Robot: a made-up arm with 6 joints. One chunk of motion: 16 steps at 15 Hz.
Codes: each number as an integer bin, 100 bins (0 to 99) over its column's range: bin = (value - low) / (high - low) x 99, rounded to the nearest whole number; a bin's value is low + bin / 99 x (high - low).
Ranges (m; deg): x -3.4..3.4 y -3.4..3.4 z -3.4..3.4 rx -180..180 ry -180..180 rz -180..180
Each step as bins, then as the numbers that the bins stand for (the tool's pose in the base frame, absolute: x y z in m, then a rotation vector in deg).
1 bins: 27 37 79 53 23 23
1 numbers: -1.5455 -0.8586 2.0263 12.73 -96.36 -96.36
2 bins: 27 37 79 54 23 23
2 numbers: -1.5455 -0.8586 2.0263 16.36 -96.36 -96.36
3 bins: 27 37 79 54 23 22
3 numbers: -1.5455 -0.8586 2.0263 16.36 -96.36 -100.00
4 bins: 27 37 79 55 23 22
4 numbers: -1.5455 -0.8586 2.0263 20.00 -96.36 -100.00
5 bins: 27 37 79 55 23 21
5 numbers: -1.5455 -0.8586 2.0263 20.00 -96.36 -103.64
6 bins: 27 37 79 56 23 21
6 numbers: -1.5455 -0.8586 2.0263 23.64 -96.36 -103.64
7 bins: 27 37 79 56 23 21
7 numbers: -1.5455 -0.8586 2.0263 23.64 -96.36 -103.64
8 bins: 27 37 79 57 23 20
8 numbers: -1.5455 -0.8586 2.0263 27.27 -96.36 -107.27
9 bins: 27 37 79 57 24 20
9 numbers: -1.5455 -0.8586 2.0263 27.27 -92.73 -107.27
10 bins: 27 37 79 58 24 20
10 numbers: -1.5455 -0.8586 2.0263 30.91 -92.73 -107.27
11 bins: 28 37 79 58 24 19
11 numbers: -1.4768 -0.8586 2.0263 30.91 -92.73 -110.91
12 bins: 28 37 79 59 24 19
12 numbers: -1.4768 -0.8586 2.0263 34.55 -92.73 -110.91
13 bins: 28 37 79 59 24 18
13 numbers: -1.4768 -0.8586 2.0263 34.55 -92.73 -114.55
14 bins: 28 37 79 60 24 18
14 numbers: -1.4768 -0.8586 2.0263 38.18 -92.73 -114.55
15 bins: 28 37 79 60 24 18
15 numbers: -1.4768 -0.8586 2.0263 38.18 -92.73 -114.55
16 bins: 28 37 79 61 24 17
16 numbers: -1.4768 -0.8586 2.0263 41.82 -92.73 -118.18
